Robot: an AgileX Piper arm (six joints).
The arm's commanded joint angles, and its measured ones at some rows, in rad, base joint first. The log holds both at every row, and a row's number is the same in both.
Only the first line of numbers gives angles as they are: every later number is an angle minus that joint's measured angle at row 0.
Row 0, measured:
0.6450, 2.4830, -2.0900, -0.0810, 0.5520, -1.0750
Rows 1 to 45, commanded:
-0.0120, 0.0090, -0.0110, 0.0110, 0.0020, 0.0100
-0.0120, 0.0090, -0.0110, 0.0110, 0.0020, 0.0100
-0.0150, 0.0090, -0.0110, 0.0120, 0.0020, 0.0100
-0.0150, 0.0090, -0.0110, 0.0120, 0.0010, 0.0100
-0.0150, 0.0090, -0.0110, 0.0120, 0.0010, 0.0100
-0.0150, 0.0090, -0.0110, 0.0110, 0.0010, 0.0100
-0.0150, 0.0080, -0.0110, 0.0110, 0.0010, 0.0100
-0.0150, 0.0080, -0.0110, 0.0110, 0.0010, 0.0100
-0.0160, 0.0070, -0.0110, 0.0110, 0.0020, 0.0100
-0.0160, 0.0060, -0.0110, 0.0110, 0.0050, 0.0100
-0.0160, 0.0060, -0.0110, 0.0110, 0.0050, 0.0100
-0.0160, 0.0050, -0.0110, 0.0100, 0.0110, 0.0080
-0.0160, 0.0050, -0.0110, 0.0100, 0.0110, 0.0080
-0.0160, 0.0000, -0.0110, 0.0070, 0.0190, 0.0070
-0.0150, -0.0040, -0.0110, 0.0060, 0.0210, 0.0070
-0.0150, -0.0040, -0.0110, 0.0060, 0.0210, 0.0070
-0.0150, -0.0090, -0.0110, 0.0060, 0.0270, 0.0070
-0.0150, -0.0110, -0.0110, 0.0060, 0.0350, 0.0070
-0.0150, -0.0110, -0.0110, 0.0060, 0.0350, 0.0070
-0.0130, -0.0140, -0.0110, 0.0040, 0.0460, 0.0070
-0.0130, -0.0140, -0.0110, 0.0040, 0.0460, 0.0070
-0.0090, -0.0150, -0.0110, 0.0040, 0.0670, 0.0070
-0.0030, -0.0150, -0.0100, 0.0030, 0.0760, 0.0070
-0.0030, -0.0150, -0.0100, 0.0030, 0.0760, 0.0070
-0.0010, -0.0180, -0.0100, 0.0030, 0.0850, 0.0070
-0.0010, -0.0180, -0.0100, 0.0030, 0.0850, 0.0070
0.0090, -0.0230, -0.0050, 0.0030, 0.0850, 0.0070
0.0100, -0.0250, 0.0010, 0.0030, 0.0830, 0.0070
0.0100, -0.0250, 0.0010, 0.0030, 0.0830, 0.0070
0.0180, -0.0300, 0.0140, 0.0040, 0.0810, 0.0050
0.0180, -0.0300, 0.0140, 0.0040, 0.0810, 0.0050
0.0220, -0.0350, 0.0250, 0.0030, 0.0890, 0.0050
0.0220, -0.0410, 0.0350, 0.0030, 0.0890, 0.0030
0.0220, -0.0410, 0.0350, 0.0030, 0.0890, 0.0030
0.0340, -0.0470, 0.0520, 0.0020, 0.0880, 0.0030
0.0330, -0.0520, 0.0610, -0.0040, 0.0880, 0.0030
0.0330, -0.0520, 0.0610, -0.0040, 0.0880, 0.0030
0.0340, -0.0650, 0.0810, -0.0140, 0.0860, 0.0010
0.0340, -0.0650, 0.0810, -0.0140, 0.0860, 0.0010
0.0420, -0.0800, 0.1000, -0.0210, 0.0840, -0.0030
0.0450, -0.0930, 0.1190, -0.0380, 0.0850, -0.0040
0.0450, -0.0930, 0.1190, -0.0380, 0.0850, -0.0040
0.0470, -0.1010, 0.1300, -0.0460, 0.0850, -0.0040
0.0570, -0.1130, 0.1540, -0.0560, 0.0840, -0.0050
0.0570, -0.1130, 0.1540, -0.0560, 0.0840, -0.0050
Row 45, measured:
0.0430, -0.0990, 0.1150, -0.0620, 0.0390, -0.0050
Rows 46 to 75, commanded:
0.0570, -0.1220, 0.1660, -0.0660, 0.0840, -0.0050
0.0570, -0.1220, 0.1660, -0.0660, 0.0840, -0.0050
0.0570, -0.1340, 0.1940, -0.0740, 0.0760, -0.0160
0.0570, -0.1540, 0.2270, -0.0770, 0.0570, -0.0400
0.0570, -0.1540, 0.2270, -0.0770, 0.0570, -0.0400
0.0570, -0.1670, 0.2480, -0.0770, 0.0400, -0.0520
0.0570, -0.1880, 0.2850, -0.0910, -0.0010, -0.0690
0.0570, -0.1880, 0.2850, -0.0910, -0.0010, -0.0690
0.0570, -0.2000, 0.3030, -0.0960, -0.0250, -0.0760
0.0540, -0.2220, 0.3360, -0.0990, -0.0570, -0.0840
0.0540, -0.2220, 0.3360, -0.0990, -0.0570, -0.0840
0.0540, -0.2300, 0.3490, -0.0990, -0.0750, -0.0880
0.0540, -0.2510, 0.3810, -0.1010, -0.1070, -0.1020
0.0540, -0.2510, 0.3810, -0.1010, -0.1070, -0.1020
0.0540, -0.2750, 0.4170, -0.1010, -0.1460, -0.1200
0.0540, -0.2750, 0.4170, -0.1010, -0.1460, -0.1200
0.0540, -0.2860, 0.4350, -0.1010, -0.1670, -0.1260
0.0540, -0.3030, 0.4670, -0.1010, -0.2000, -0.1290
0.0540, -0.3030, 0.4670, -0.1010, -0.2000, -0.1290
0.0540, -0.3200, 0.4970, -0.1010, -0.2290, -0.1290
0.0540, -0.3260, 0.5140, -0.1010, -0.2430, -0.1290
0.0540, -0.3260, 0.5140, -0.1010, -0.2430, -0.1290
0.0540, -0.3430, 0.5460, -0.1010, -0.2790, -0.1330
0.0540, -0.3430, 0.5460, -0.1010, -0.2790, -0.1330
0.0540, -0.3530, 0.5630, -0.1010, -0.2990, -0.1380
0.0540, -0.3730, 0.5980, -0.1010, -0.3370, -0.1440
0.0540, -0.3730, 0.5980, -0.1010, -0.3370, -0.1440
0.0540, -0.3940, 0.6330, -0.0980, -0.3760, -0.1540
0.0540, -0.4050, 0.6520, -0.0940, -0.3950, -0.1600
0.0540, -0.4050, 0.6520, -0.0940, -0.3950, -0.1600
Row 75, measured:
0.0530, -0.3550, 0.6180, -0.0960, -0.2840, -0.1330
